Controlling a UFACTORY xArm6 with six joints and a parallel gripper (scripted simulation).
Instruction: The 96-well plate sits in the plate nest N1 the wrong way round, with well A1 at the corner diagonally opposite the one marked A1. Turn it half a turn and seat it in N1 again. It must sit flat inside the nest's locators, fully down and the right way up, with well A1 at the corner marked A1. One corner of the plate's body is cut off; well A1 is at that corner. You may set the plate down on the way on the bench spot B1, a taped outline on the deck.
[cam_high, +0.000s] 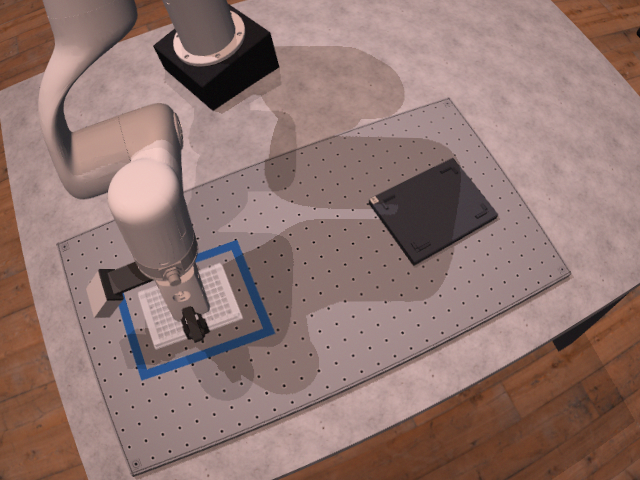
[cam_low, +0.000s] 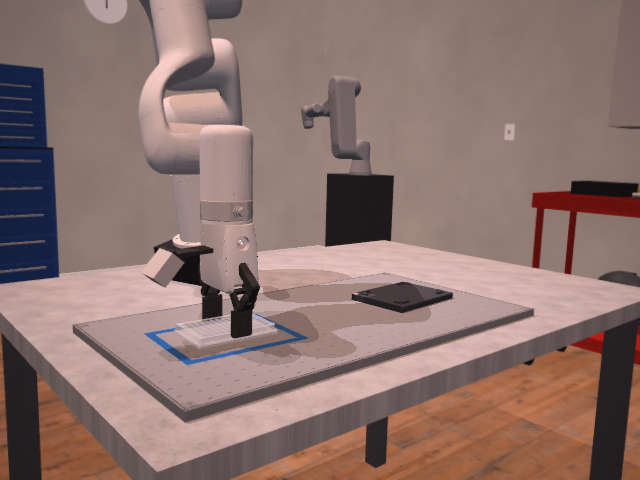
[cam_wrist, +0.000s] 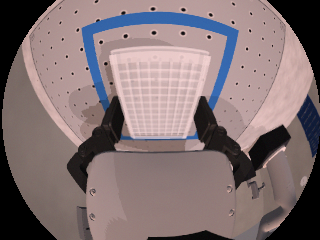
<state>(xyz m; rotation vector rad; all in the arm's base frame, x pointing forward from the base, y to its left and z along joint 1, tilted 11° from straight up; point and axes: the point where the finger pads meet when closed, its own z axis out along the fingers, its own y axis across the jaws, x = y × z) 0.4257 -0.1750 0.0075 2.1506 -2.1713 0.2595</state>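
The plate nest N1 is 1 cm behind my hand, 39 cm to the left of it and 2 cm below it. The rest, counted from my hand: 96-well plate: 1 cm below; then small A1 mark: 5 cm behind, 31 cm to the left, 1 cm below.
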